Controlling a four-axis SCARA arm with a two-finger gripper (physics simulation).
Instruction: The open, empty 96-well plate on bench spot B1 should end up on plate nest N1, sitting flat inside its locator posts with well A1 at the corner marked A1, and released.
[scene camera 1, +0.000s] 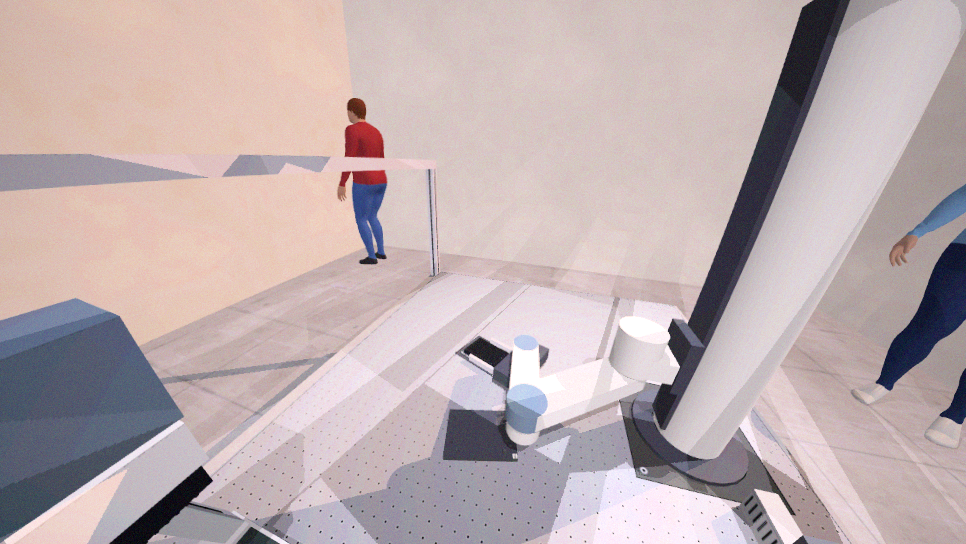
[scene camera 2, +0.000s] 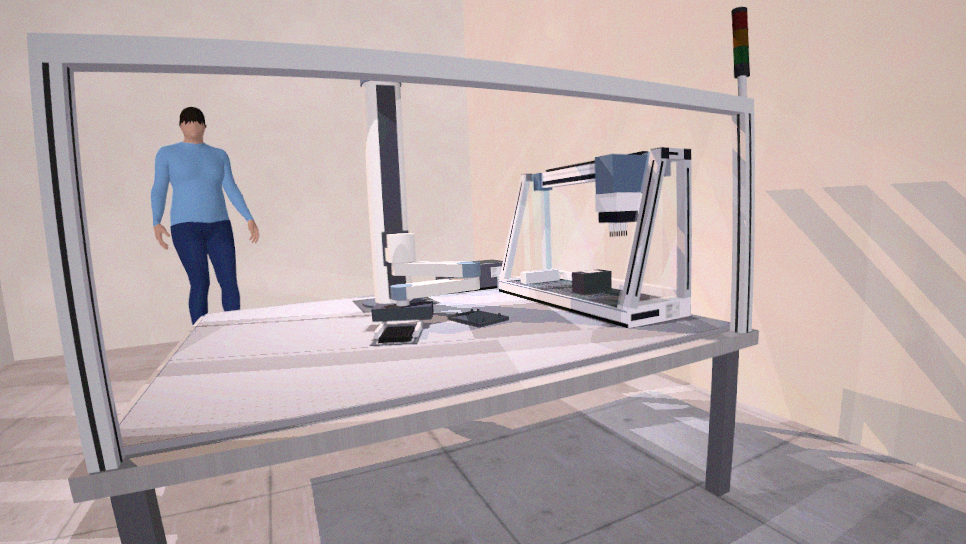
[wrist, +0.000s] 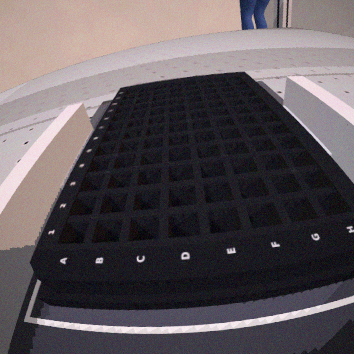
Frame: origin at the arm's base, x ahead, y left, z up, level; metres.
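Where they show: gripper, between the fingertips: (scene camera 1: 480, 348) (scene camera 2: 396, 334) (wrist: 185, 103); arm's base, origin of its link: (scene camera 1: 683, 434).
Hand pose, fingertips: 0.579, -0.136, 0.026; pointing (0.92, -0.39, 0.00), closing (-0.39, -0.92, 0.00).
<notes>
Things, the pixels of their top centre, and the offset from my fingertips, as dx, dy, dz. "spot": a spot on its surface instead.
- black 96-well plate, centre of its top: (wrist: 188, 118) (scene camera 2: 397, 331) (scene camera 1: 486, 350) -0.022, +0.009, +0.003
- Plate nest N1, centre of its top: (scene camera 1: 480, 429) (scene camera 2: 477, 313) -0.084, +0.286, +0.009
- liquid handler frame, a spot on its surface: (scene camera 2: 648, 229) spot: +0.269, +0.665, +0.258
- blue head, a spot on its surface: (scene camera 2: 618, 174) spot: +0.199, +0.621, +0.416
- dark block, a spot on its surface: (scene camera 2: 591, 281) spot: -0.014, +0.683, +0.078
The black 96-well plate (scene camera 1: 486, 351) (scene camera 2: 397, 333) (wrist: 182, 167) lies flat on bench spot B1, whose white outline (wrist: 150, 330) shows along the plate's near edge. Row letters A to H run along that edge, with A1 at the near left in the wrist view. My gripper (scene camera 2: 398, 330) (wrist: 185, 103) is shut on the plate, with a pale finger against each long side; the finger pads are hidden by the plate. Plate nest N1 (scene camera 1: 473, 435) (scene camera 2: 478, 318), a dark square with small posts, is beside it. Its A1 mark is not readable.
The arm's column (scene camera 1: 790, 256) (scene camera 2: 383, 195) rises behind the nest. A liquid handler frame (scene camera 2: 648, 229) with a blue head (scene camera 2: 618, 174) stands on the right in scene camera 2, with a dark block (scene camera 2: 591, 281) on its deck. A grey enclosure frame (scene camera 2: 405, 60) borders the bench.
</notes>
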